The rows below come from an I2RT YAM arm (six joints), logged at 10 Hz.
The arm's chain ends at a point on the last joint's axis. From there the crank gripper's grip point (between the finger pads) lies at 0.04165 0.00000 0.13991 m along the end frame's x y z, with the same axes.
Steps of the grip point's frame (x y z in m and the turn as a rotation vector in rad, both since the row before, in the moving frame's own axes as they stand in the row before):
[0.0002 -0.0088 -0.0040 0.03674 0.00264 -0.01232]
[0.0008 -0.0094 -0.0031 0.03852 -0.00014 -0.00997]
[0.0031 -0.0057 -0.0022 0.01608 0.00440 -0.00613]
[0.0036 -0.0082 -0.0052 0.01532 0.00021 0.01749]
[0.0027 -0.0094 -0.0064 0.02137 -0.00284 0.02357]
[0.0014 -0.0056 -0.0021 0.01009 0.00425 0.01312]
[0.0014 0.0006 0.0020 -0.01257 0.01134 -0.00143]
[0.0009 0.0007 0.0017 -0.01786 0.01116 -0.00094]
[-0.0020 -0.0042 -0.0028 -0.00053 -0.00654 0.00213]
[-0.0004 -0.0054 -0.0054 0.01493 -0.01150 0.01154]
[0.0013 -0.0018 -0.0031 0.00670 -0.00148 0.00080]
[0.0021 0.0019 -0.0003 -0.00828 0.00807 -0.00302]
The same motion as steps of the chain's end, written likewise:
[-0.0001 -0.0031 -0.0038 0.03674 0.00264 -0.01232]
[0.0008 -0.0036 -0.0030 0.03852 -0.00014 -0.00997]
[0.0025 -0.0032 -0.0020 0.01608 0.00440 -0.00613]
[0.0036 -0.0068 -0.0052 0.01532 0.00021 0.01749]
[0.0031 -0.0074 -0.0065 0.02137 -0.00284 0.02357]
[0.0008 -0.0047 -0.0019 0.01009 0.00425 0.01312]
[-0.0002 -0.0011 0.0025 -0.01257 0.01134 -0.00143]
[-0.0007 -0.0018 0.0022 -0.01786 0.01116 -0.00094]
[-0.0011 -0.0044 -0.0031 -0.00053 -0.00654 0.00213]
[0.0012 -0.0038 -0.0059 0.01493 -0.01150 0.01154]
[0.0015 -0.0009 -0.0032 0.00670 -0.00148 0.00080]
[0.0010 0.0009 0.0000 -0.00828 0.00807 -0.00302]

